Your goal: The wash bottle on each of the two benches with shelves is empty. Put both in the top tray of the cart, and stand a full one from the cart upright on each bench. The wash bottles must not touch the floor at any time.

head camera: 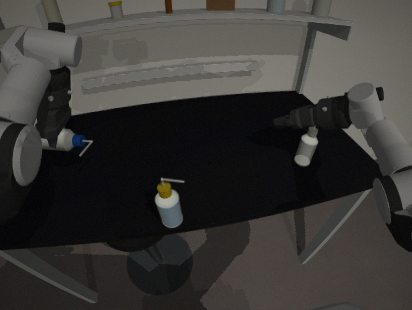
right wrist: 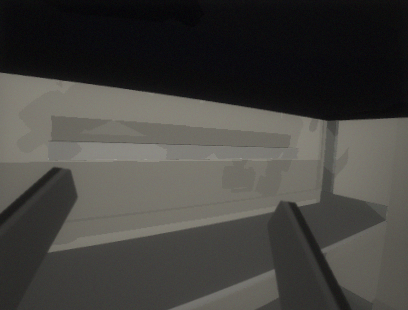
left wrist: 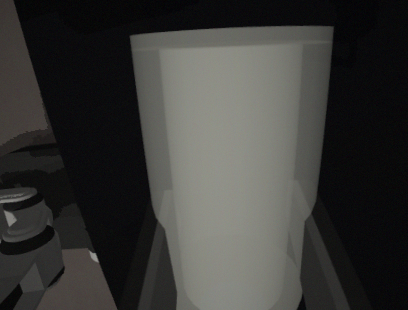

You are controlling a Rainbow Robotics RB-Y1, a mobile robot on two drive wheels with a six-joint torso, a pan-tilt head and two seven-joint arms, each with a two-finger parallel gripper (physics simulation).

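Places are measured from the robot's base along level axes (x ahead, y left, z up), in centimetres.
Where they show: left gripper, fingertip midpoint: (head camera: 57, 140) (left wrist: 231, 201); right gripper, fingertip midpoint: (head camera: 283, 118) (right wrist: 176, 199).
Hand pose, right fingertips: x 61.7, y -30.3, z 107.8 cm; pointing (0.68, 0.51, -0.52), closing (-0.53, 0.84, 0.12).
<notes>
Things, the pixels of their top centre, and the offset from my right fingertips. "spot": a spot on its surface instead. Level surfaces: height alone.
- black bench, its level: dz -16.4 cm
- yellow-lidded jar, surface spot: (head camera: 116, 11) spot: dx +30.9, dy +55.3, dz +31.9 cm
- brown bottle, surface spot: (head camera: 168, 6) spot: dx +29.6, dy +36.0, dz +31.8 cm
- brown box, surface spot: (head camera: 220, 4) spot: dx +35.0, dy +16.6, dz +31.6 cm
My left gripper (head camera: 51, 138) (left wrist: 231, 201) is shut on a whitish, see-through wash bottle with a blue cap (head camera: 66, 140) (left wrist: 232, 115), held on its side over the left part of the black bench (head camera: 210, 145). A wash bottle with a yellow cap and pale blue contents (head camera: 170, 210) stands upright near the bench's front edge. A pale, colourless bottle (head camera: 305, 148) stands at the bench's right side; its top is partly hidden by my right wrist. My right gripper (head camera: 276, 121) (right wrist: 176, 199) is open and empty, beyond and to the left of that bottle. The cart does not show.
A shelf (head camera: 200, 18) spans the back above the bench, bearing a yellow-lidded jar (head camera: 116, 11), a brown bottle (head camera: 168, 6), a brown box (head camera: 220, 4) and pale containers. A post (head camera: 303, 62) holds it at the right. A round stool (head camera: 175, 270) is below the front edge.
</notes>
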